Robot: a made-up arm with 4 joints.
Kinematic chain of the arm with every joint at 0, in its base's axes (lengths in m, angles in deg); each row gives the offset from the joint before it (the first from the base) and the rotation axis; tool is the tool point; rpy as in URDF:
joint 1: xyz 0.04 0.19 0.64 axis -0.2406 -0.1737 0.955
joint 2: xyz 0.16 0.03 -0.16 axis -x
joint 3: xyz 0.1 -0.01 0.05 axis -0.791 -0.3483 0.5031
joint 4: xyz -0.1 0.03 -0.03 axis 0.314 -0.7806 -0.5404
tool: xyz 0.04 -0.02 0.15 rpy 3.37 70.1 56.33
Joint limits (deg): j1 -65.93..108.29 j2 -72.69..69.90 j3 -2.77..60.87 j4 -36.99..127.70
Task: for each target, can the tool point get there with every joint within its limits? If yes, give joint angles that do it. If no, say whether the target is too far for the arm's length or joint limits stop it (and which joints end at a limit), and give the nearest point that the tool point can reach.
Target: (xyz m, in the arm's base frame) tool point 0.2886 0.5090 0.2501
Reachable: no: joint limits stop it (at a limit: joint 2, joint 4) | nearest point 0.2058 0.4168 0.4402 | short by 0.227 m
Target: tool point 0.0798 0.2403 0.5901
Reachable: yes | joints 8.12 30.48 15.68 67.06
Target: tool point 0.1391 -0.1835 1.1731
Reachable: no: too far | nearest point 0.1613 0.0593 0.6131 | short by 0.611 m
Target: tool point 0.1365 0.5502 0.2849
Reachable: no: joint limits stop it (at a limit: joint 2, joint 4) | nearest point 0.0995 0.4591 0.4256 | short by 0.172 m
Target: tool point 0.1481 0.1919 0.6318
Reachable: yes | joints 21.88 -13.68 3.08 40.86
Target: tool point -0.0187 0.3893 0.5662
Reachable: yes | joints 92.30 1.08 29.99 -15.68
